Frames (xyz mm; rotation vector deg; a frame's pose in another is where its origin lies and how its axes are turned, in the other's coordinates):
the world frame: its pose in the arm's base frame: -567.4 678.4 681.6 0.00 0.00 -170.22
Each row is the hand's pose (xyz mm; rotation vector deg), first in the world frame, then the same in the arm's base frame.
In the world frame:
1: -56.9 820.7 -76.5 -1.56 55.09 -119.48
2: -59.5 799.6 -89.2 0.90 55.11 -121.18
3: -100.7 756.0 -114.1 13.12 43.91 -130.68
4: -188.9 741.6 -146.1 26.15 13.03 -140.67
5: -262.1 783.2 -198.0 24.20 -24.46 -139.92
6: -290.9 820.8 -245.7 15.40 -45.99 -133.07
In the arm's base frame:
1: -371.9 -120.7 605.1 -46.81 -5.34 59.11
2: -372.9 -99.5 592.4 -46.60 -3.22 57.49
3: -339.7 -49.5 567.5 -36.58 7.61 51.72
4: -255.3 -20.3 535.5 -11.93 19.56 46.23
5: -176.1 -48.9 483.6 17.50 20.55 45.85
6: -141.3 -81.1 435.9 35.74 15.47 48.54

